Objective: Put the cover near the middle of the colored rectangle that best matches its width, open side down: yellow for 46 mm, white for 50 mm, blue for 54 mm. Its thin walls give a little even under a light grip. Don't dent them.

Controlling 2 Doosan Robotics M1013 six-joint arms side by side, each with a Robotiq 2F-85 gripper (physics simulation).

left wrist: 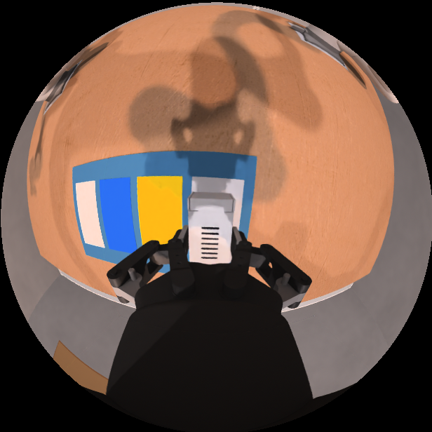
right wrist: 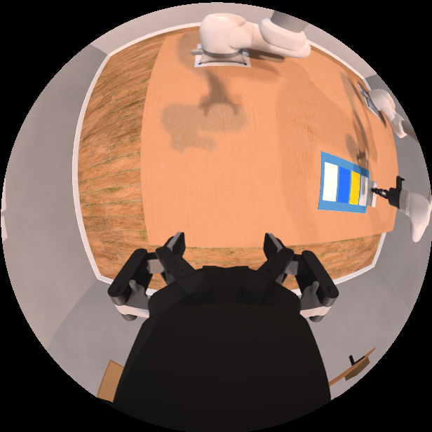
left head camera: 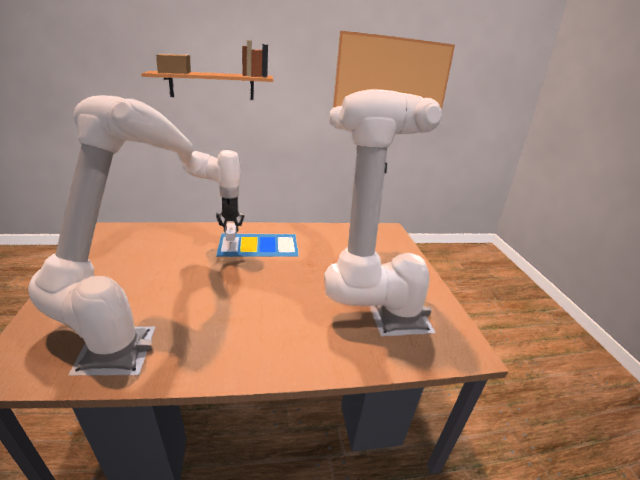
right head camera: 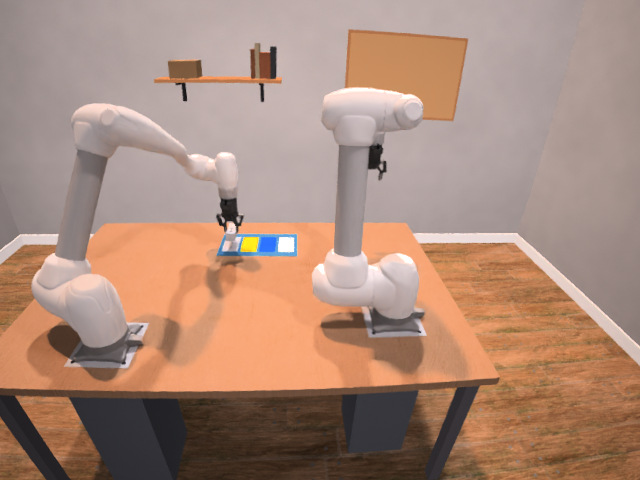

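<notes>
The white cover point(left head camera: 230, 234) point(right head camera: 230, 236) point(left wrist: 210, 215) point(right wrist: 372, 195), with a row of dark slots, is between the fingers of my left gripper point(left head camera: 230, 226) point(right head camera: 230, 226) point(left wrist: 209, 233), which is shut on it. It hangs above the pale grey rectangle point(left wrist: 238, 192) at the left end of the blue mat point(left head camera: 257, 254) point(left wrist: 165, 164) in the head views. Its open side cannot be made out. The yellow point(left head camera: 248, 244) point(left wrist: 160, 210), blue point(left head camera: 267, 244) point(left wrist: 117, 215) and white point(left head camera: 286, 244) point(left wrist: 89, 215) rectangles follow rightward in the head views. My right gripper point(right wrist: 224, 240) is open and empty, high up.
The mat lies near the far edge of the wooden table point(left head camera: 279, 335) point(right head camera: 268, 335). The right arm point(left head camera: 368, 201) point(right head camera: 350, 201) stands upright to the right of the mat. A wall shelf point(left head camera: 206, 75) and an orange board point(left head camera: 393, 69) are on the back wall.
</notes>
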